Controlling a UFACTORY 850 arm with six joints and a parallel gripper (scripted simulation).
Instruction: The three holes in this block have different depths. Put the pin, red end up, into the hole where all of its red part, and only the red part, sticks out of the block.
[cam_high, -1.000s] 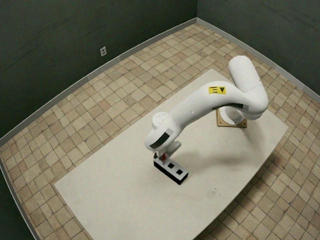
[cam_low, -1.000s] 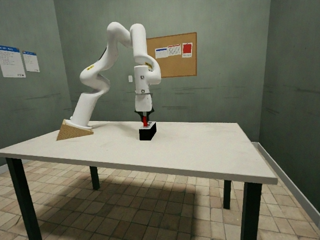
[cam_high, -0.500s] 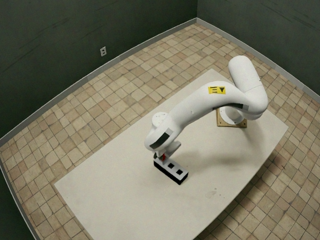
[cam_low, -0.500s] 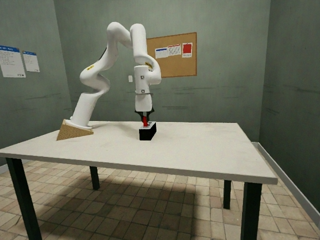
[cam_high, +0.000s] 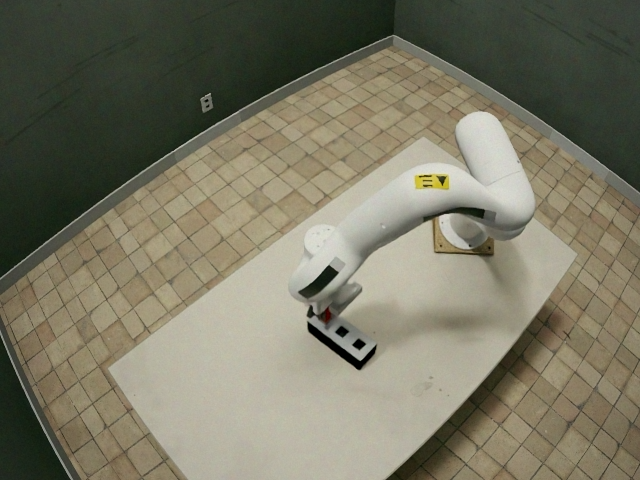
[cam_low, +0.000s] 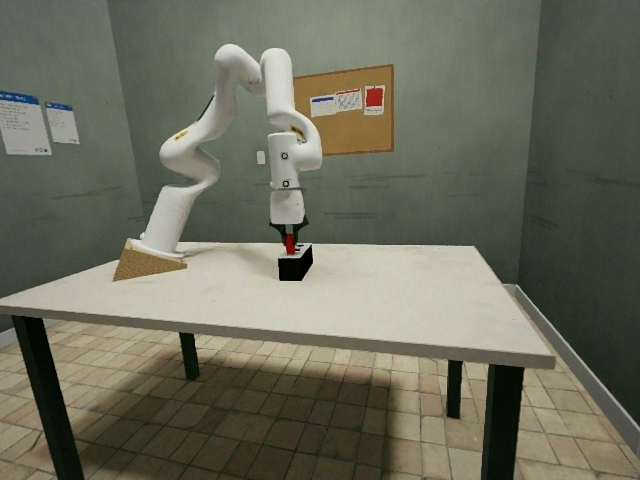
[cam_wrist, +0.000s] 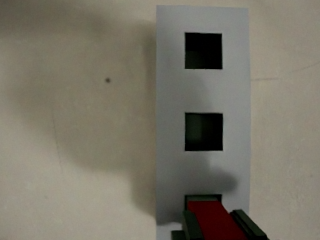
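Now: hand 1 cm above the pin. Also, from my hand: black block: 6 cm to the left, 9 cm below.
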